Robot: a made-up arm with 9 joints. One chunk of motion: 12 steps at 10 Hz.
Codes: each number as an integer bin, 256 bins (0 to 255) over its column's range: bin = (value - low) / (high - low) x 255, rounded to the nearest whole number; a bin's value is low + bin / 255 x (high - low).
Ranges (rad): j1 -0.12..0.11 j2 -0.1..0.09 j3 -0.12..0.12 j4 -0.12..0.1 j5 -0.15..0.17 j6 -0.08..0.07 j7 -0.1..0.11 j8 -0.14..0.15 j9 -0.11..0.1
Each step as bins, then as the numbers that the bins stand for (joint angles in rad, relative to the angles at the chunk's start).
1 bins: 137 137 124 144 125 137 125 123 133
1 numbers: 0.0036 0.0021 -0.0033 0.0042 0.0069 0.0006 0.0029 -0.0001 -0.0005
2 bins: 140 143 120 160 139 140 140 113 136
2 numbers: 0.0063 0.0065 -0.0071 0.0180 0.0244 0.0024 0.0153 -0.0115 0.0020
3 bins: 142 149 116 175 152 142 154 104 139
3 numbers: 0.0081 0.0110 -0.0108 0.0310 0.0407 0.0035 0.0268 -0.0217 0.0045
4 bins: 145 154 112 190 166 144 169 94 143
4 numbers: 0.0108 0.0147 -0.0146 0.0439 0.0583 0.0047 0.0392 -0.0331 0.0078
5 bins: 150 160 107 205 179 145 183 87 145
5 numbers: 0.0153 0.0192 -0.0193 0.0569 0.0746 0.0053 0.0507 -0.0411 0.0094
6 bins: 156 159 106 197 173 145 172 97 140
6 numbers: 0.0207 0.0185 -0.0202 0.0500 0.0671 0.0053 0.0416 -0.0297 0.0053
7 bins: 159 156 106 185 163 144 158 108 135
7 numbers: 0.0234 0.0162 -0.0202 0.0396 0.0545 0.0047 0.0301 -0.0172 0.0012
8 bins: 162 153 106 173 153 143 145 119 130
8 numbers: 0.0261 0.0140 -0.0202 0.0293 0.0420 0.0041 0.0194 -0.0047 -0.0029
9 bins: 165 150 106 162 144 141 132 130 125
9 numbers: 0.0288 0.0118 -0.0202 0.0198 0.0307 0.0029 0.0087 0.0078 -0.0071
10 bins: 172 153 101 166 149 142 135 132 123
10 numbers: 0.0351 0.0140 -0.0249 0.0232 0.0370 0.0035 0.0112 0.0101 -0.0087
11 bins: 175 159 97 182 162 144 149 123 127
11 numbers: 0.0378 0.0185 -0.0287 0.0370 0.0533 0.0047 0.0227 -0.0001 -0.0054
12 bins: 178 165 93 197 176 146 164 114 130
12 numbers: 0.0405 0.0229 -0.0325 0.0500 0.0709 0.0059 0.0351 -0.0104 -0.0029
